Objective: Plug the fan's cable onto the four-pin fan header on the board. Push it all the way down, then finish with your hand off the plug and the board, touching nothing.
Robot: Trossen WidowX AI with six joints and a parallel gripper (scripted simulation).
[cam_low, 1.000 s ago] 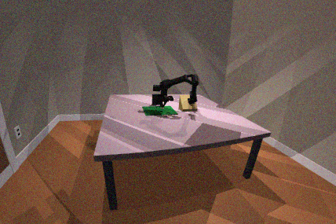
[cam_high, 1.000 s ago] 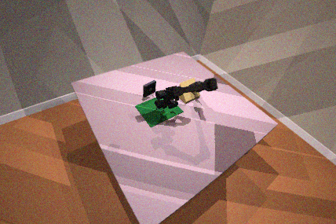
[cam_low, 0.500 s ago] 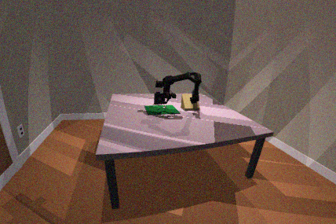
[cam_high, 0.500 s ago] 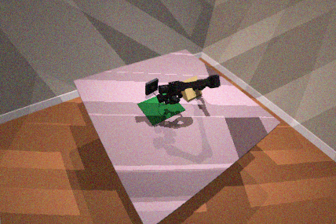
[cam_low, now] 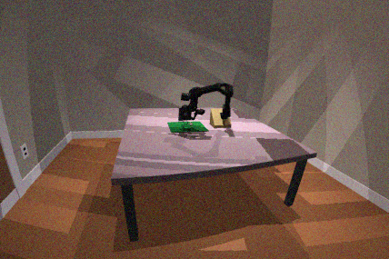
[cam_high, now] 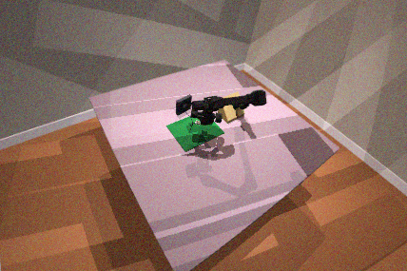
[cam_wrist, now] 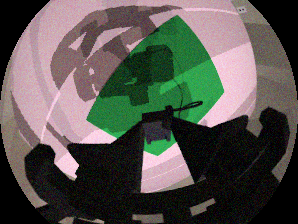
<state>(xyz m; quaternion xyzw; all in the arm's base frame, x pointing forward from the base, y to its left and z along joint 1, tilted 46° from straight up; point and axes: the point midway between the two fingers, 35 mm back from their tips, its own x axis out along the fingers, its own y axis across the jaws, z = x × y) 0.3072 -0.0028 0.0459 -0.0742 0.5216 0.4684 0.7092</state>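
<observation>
Right now the four-pin header is 20 mm behind my gripper tip, 80 mm to the right of it and 80 mm below it. The rest, counted from my gripper tip: dark plug 10 mm behind, 10 mm to the right; then green board 30 mm ahead, 40 mm to the right, 90 mm below; then black fan 10 mm behind, 220 mm to the right, 20 mm below.
</observation>
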